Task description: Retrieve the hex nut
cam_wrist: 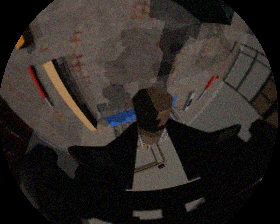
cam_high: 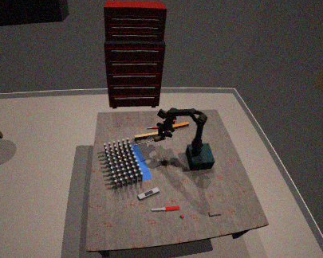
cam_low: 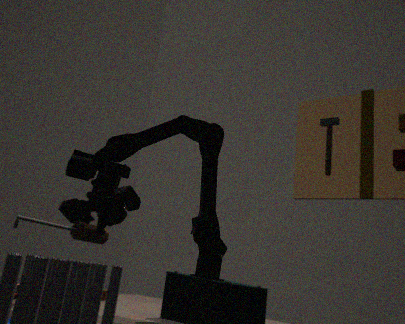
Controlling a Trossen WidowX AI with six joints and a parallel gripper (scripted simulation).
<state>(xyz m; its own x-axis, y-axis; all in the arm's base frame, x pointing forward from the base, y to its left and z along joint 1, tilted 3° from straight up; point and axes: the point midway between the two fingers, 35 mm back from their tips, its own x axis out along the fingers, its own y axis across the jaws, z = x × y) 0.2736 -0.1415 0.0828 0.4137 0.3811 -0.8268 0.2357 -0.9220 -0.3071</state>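
My gripper tip is 170 mm short of the blue taped strip, 170 mm above it and 90 mm to the right of it. Also, from my gripper tip: red-handled tool 270 mm to the right, 160 mm below, 20 mm ahead; then orange block 280 mm to the right, 240 mm behind, 150 mm below; then hook tool 100 mm ahead, 30 mm to the left.
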